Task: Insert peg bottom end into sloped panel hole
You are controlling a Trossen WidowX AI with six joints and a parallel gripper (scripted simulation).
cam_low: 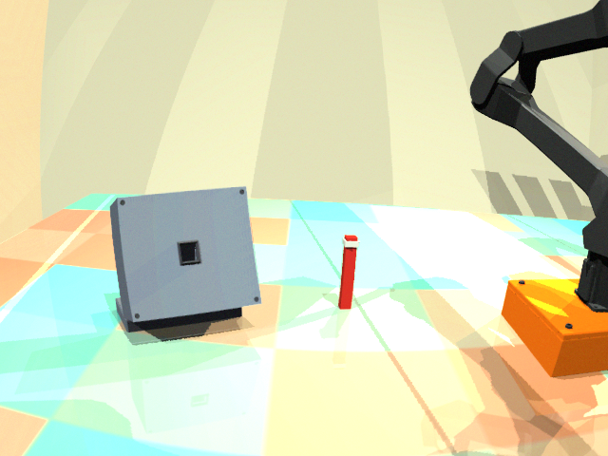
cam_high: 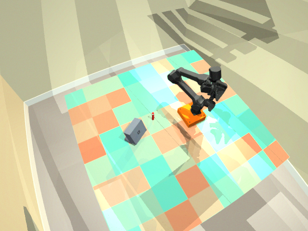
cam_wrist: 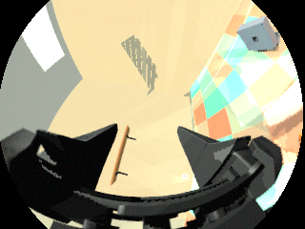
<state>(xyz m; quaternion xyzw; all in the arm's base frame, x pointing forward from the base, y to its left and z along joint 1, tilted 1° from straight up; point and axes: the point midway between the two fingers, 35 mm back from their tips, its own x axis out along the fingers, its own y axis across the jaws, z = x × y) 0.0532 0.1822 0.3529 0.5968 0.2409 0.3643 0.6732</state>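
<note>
My gripper tip is now 350 mm above the red square peg, 260 mm to the left of it and 220 mm short of it. Also, from my gripper tip: grey sloped panel (380 mm ahead, 330 mm below, 170 mm to the right).
</note>
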